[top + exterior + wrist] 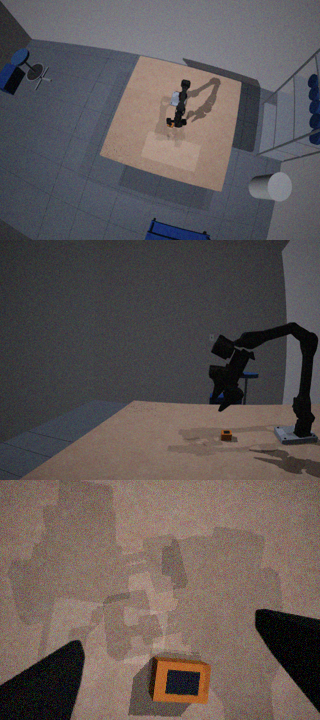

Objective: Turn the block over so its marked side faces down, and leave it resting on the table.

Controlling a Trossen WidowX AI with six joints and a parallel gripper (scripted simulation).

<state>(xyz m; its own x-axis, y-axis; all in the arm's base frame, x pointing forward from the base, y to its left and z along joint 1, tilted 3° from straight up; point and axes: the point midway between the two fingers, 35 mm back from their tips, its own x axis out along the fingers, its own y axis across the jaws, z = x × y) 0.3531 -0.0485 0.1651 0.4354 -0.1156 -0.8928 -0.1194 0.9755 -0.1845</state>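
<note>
The block lies 6 cm behind my gripper tip, 4 cm to the right of it and 12 cm below it.
</note>
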